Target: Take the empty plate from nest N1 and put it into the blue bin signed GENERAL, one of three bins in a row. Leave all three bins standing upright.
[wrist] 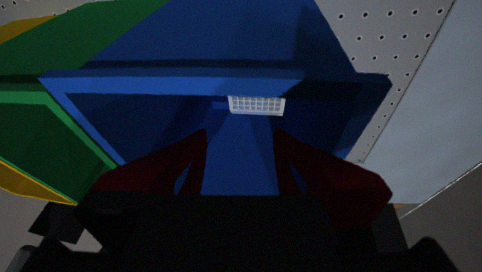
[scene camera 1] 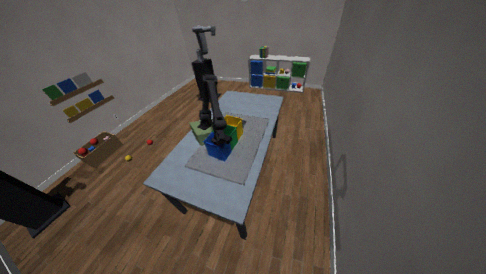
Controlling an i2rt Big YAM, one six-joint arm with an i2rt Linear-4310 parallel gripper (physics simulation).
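Where they show: gripper, between the fingertips: (wrist: pixel 240 136); arm's base, origin of its link: (scene camera 1: pixel 204 126).
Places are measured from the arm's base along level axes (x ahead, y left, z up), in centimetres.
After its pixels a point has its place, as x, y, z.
The blue bin (scene camera 1: pixel 218 151) @[31.9, -24.3, 1.3] (wrist: pixel 170 85) @[36.4, -17.7, 8.0] stands upright on the grey mat at the near end of the row. The green bin (scene camera 1: pixel 231 136) @[35.6, -7.7, 4.6] (wrist: pixel 45 135) @[28.1, 0.9, 4.3] is beside it, and the yellow bin (scene camera 1: pixel 238 126) @[35.2, 6.9, 4.4] (wrist: pixel 25 185) @[18.7, 13.3, 6.7] is beyond. A small white gridded plate (wrist: pixel 256 105) @[21.7, -19.6, -8.3] shows inside the blue bin in the wrist view, its top edge against the rim line. My gripper (scene camera 1: pixel 223 142) @[30.0, -19.3, 4.9] (wrist: pixel 240 136) @[30.0, -19.3, 4.9] is partly open with nothing between its fingers, at the blue bin's mouth. The plate lies beyond the fingertips, untouched. The GENERAL sign and nest N1 cannot be made out.
The perforated grey mat (scene camera 1: pixel 250 150) @[51.7, -4.9, -10.0] (wrist: pixel 380 25) @[32.3, -33.2, -10.0] lies on the light blue table (scene camera 1: pixel 210 192) @[39.4, -52.7, -11.3] (wrist: pixel 440 100) @[21.6, -47.8, -11.2]. A pale green box (scene camera 1: pixel 198 134) @[3.8, -14.1, 2.4] stands at the left behind the bins, near the arm. A shelf unit (scene camera 1: pixel 280 58) stands by the far wall.
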